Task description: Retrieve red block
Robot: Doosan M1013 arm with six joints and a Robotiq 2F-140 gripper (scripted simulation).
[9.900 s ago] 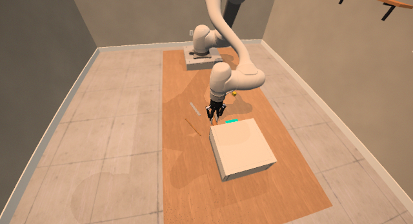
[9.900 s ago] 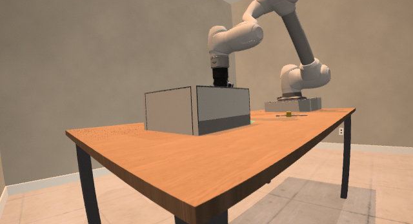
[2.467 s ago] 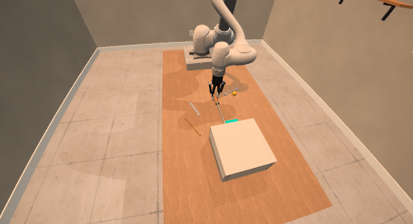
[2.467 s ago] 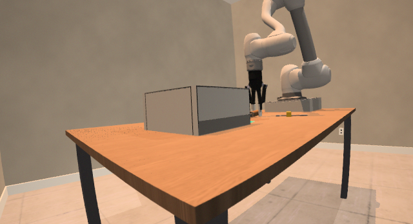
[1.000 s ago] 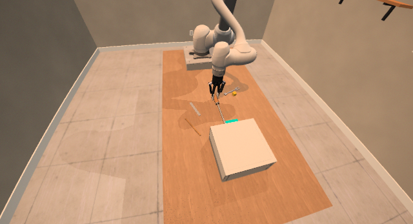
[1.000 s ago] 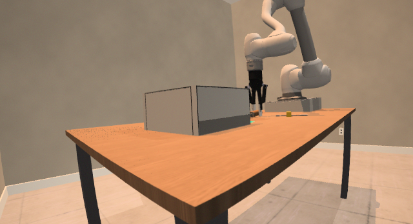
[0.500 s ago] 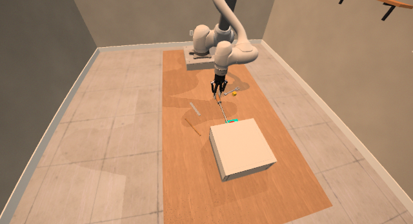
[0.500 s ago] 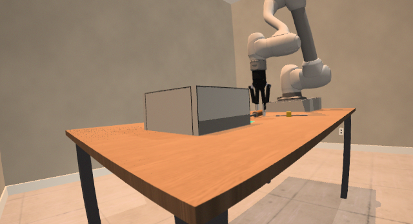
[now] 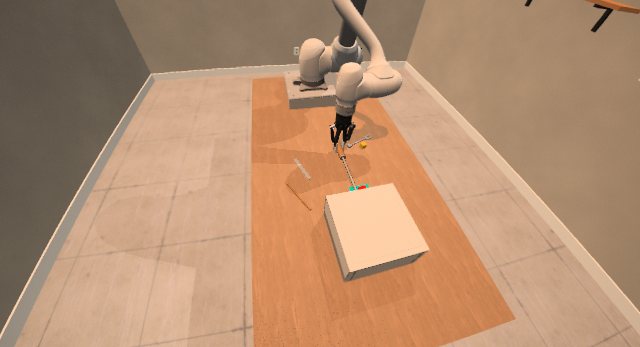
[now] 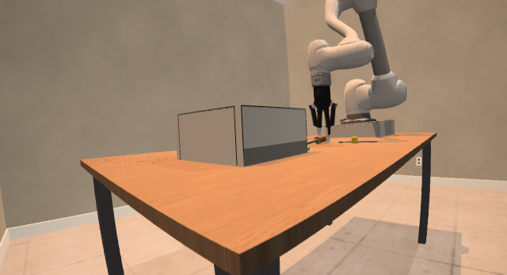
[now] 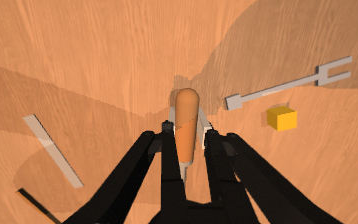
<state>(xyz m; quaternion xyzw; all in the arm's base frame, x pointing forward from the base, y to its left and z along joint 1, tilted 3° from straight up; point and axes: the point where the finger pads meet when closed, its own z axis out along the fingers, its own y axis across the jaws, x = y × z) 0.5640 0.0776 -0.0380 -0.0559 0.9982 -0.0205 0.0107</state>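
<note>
The yellow cube lies 20 mm behind my hand, 140 mm to the left of it and 30 mm below it. From my hand the other things lie so: flat grey strip 100 mm ahead, 200 mm to the right, 40 mm below; grey forked wrench 60 mm behind, 130 mm to the left, 30 mm below; screwdriver 130 mm ahead, 50 mm to the left, 20 mm below.
</note>
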